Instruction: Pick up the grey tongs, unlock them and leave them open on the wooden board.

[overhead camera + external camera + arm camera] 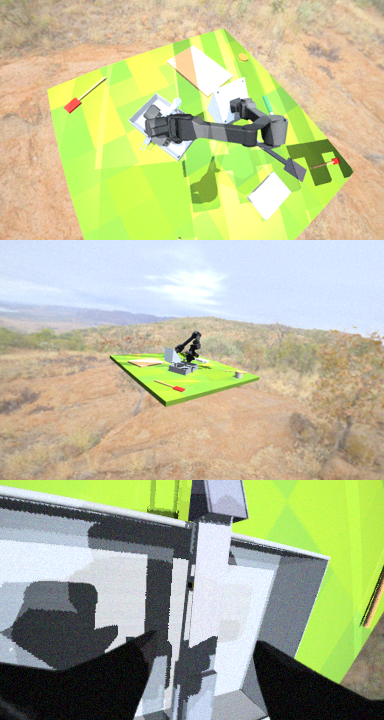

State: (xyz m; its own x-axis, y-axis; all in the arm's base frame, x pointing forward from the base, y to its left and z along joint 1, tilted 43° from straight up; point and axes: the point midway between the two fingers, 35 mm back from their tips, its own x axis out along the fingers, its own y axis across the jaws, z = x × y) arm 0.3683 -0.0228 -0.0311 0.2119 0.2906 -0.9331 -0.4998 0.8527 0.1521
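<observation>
The grey roasting tin is 40 mm behind my gripper tip, 20 mm to the right of it and 60 mm below it. From my gripper tip the other things lie so: white block 330 mm behind, 490 mm to the left, 70 mm below; then wooden board 380 mm behind, 300 mm to the right, 80 mm below; then red spatula 320 mm ahead, 380 mm to the right, 80 mm below.
</observation>
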